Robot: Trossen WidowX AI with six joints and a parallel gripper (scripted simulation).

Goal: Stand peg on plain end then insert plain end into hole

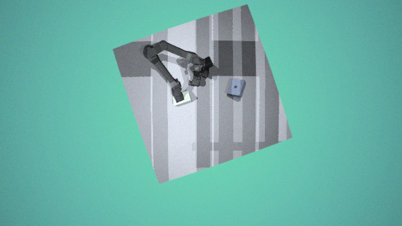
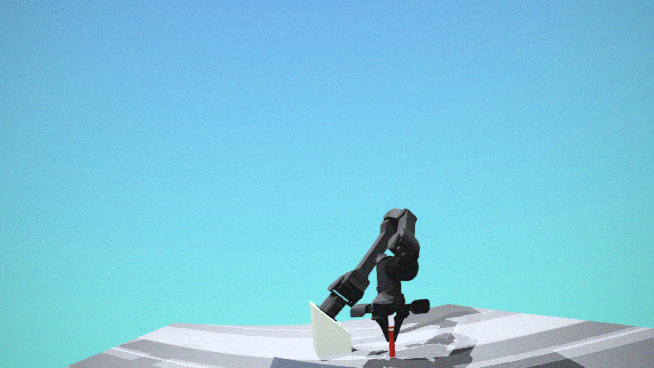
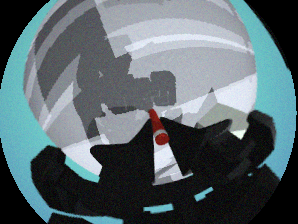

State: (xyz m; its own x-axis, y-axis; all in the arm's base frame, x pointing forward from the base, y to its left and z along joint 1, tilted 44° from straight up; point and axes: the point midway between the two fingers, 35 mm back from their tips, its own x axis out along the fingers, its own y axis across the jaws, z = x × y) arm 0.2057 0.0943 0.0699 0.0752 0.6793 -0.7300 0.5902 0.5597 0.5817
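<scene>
Right now the sloped blue-grey panel is 26 cm ahead of my gripper tip, 21 cm to the right of it and 1 cm above it. Also, from my gripper tip: red peg (2 cm above).
</scene>
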